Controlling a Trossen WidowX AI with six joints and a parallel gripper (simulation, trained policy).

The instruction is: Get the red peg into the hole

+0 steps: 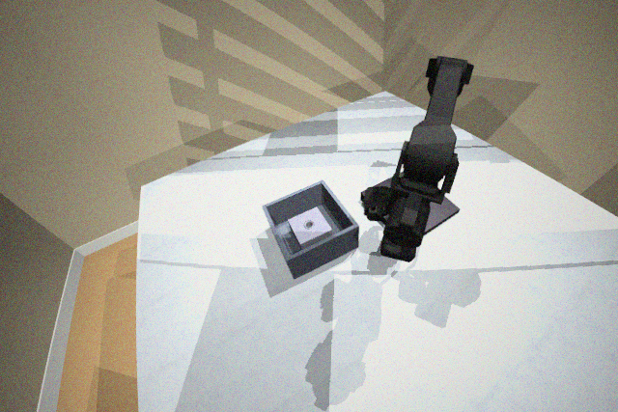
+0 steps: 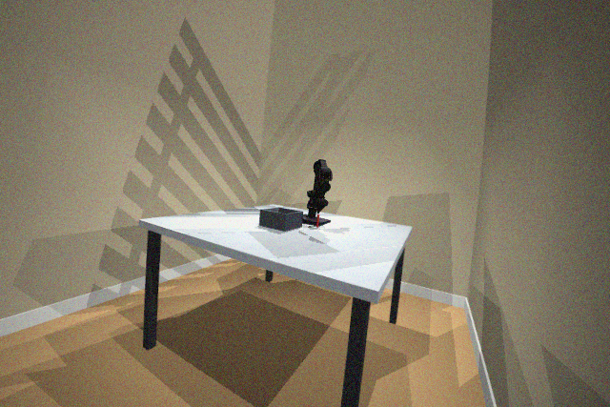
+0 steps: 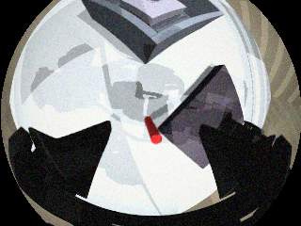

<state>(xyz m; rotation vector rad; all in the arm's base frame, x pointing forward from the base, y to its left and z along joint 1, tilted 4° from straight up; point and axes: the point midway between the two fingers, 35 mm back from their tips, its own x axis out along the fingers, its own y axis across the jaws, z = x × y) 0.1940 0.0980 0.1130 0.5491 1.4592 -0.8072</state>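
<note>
Right now the red peg is 60 mm below my gripper tip, 20 mm behind it and 10 mm to the left of it. Round my gripper tip: grey box (170 mm to the right, 140 mm ahead, 80 mm below); then pale plate (170 mm to the right, 140 mm ahead, 60 mm below).
</note>
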